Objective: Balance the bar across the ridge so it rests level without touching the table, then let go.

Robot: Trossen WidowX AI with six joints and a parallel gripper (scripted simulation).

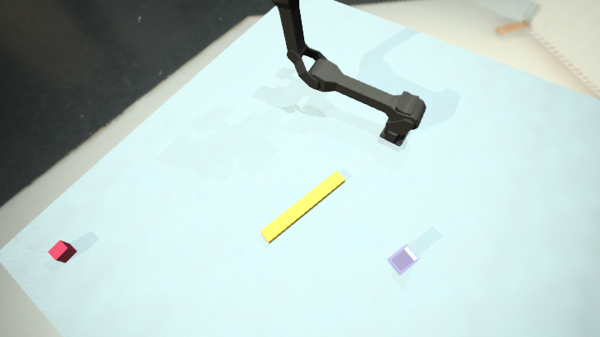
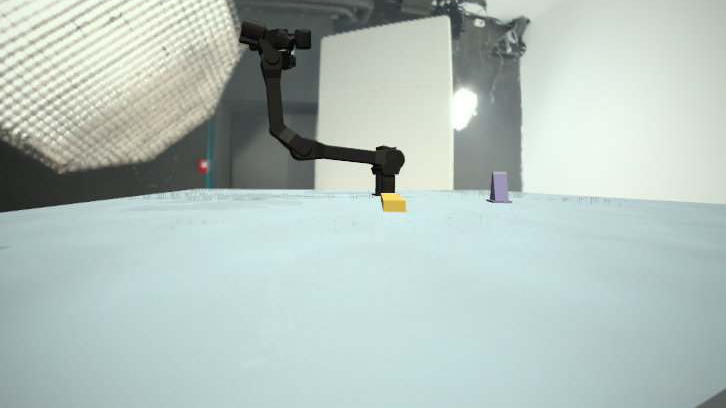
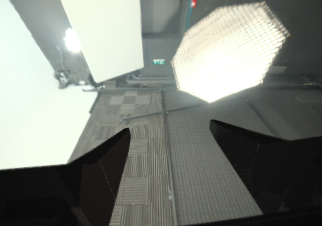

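Right now my gripper tip is 49 cm above the yellow bar, 46 cm short of it and 22 cm to the right of it. The rest, counted from my gripper tip: red cube: 88 cm ahead, 48 cm below, 19 cm to the right.
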